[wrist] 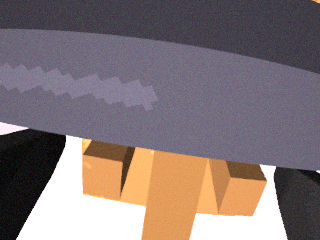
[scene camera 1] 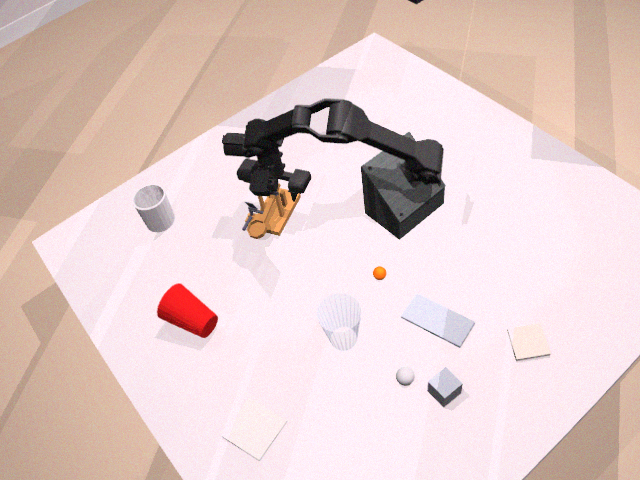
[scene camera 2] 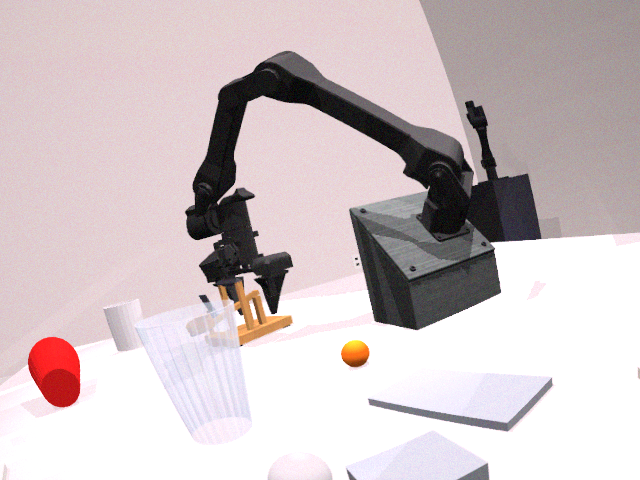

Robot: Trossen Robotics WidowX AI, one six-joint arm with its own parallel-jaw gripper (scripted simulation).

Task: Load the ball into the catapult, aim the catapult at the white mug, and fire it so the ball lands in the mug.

Path:
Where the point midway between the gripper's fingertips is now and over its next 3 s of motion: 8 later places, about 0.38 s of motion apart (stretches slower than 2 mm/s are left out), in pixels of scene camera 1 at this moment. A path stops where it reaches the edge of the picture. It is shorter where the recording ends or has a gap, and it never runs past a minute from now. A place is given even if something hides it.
My gripper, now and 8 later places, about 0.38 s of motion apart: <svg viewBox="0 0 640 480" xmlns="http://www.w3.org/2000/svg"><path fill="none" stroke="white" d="M279 197L279 197L281 190L277 185L276 185L271 186L267 188L267 193L268 197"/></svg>

